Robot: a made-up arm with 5 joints. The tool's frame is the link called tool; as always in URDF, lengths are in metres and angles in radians.
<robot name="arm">
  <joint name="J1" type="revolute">
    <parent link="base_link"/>
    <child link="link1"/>
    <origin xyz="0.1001 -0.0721 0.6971" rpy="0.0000 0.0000 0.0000"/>
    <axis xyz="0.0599 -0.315 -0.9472"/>
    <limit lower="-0.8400" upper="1.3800" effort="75" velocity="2.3"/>
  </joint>
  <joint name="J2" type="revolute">
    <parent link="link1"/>
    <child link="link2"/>
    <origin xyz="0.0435 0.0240 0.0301" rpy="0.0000 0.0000 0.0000"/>
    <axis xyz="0 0 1"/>
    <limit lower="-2.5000" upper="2.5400" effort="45" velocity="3"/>
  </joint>
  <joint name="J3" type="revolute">
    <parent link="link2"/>
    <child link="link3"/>
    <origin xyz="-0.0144 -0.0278 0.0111" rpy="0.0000 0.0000 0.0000"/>
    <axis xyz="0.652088 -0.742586 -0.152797"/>
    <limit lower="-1.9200" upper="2.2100" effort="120" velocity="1.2"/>
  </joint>
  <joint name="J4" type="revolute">
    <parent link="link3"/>
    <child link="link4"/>
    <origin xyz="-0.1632 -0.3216 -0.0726" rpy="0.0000 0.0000 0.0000"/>
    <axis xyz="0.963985 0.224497 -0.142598"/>
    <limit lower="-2.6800" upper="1.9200" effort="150" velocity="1.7"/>
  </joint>
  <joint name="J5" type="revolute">
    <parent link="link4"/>
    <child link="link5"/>
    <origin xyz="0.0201 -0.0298 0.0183" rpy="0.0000 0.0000 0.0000"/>
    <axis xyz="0 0 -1"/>
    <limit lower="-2.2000" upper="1.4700" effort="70" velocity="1"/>
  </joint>
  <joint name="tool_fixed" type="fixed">
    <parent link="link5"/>
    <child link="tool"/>
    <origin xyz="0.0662 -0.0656 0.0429" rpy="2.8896 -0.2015 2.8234"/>
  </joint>
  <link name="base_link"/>
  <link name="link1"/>
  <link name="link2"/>
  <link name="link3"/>
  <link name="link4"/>
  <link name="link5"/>
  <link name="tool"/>
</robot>
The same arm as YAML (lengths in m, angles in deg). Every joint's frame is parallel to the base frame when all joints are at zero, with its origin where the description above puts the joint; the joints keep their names.
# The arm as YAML. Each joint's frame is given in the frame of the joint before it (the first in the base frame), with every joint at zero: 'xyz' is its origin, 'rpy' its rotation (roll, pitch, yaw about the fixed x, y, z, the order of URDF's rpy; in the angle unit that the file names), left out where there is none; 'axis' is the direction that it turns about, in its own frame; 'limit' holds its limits. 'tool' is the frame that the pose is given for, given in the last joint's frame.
units:
  length: m
  angle: deg
joints:
  - name: J1
    type: revolute
    origin:
      xyz: [0.1001, -0.0721, 0.6971]
    axis: [0.0599, -0.315, -0.9472]
    limit:
      lower: -48.13
      upper: 79.07
  - name: J2
    type: revolute
    origin:
      xyz: [0.0435, 0.024, 0.0301]
    axis: [0.0, 0.0, 1.0]
    limit:
      lower: -143.24
      upper: 145.53
  - name: J3
    type: revolute
    origin:
      xyz: [-0.0144, -0.0278, 0.0111]
    axis: [0.652088, -0.742586, -0.152797]
    limit:
      lower: -110.01
      upper: 126.62
  - name: J4
    type: revolute
    origin:
      xyz: [-0.1632, -0.3216, -0.0726]
    axis: [0.963985, 0.224497, -0.142598]
    limit:
      lower: -153.55
      upper: 110.01
  - name: J5
    type: revolute
    origin:
      xyz: [0.0201, -0.0298, 0.0183]
    axis: [0.0, 0.0, -1.0]
    limit:
      lower: -126.05
      upper: 84.22
tool:
  origin:
    xyz: [0.0662, -0.0656, 0.0429]
    rpy: [165.56, -11.55, 161.77]

